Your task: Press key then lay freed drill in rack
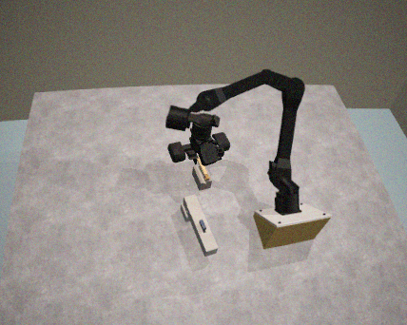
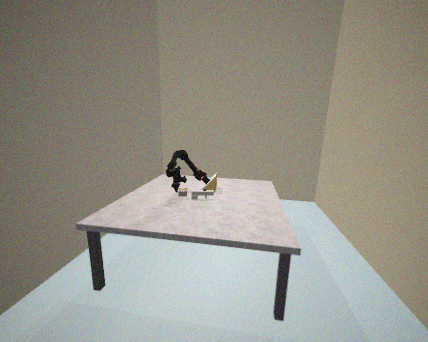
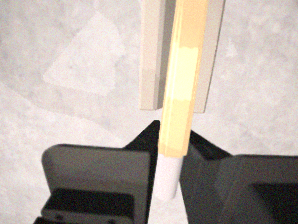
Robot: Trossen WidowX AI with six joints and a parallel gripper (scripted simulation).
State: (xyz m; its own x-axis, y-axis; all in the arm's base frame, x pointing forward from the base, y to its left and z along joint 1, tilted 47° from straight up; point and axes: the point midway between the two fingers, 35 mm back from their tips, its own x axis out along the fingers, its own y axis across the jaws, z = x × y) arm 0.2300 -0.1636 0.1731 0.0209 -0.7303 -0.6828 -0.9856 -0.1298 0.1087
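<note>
My gripper tip is now 4 cm to the right of the drill, 3 cm below it and 1 cm past it. From my gripper tip the other things lie so: rack 5 cm to the left, 1 cm below, 1 cm behind; then blue key 25 cm to the left, 3 cm ahead, 2 cm above; then holder block 23 cm to the left, 4 cm ahead, 1 cm above.
</note>
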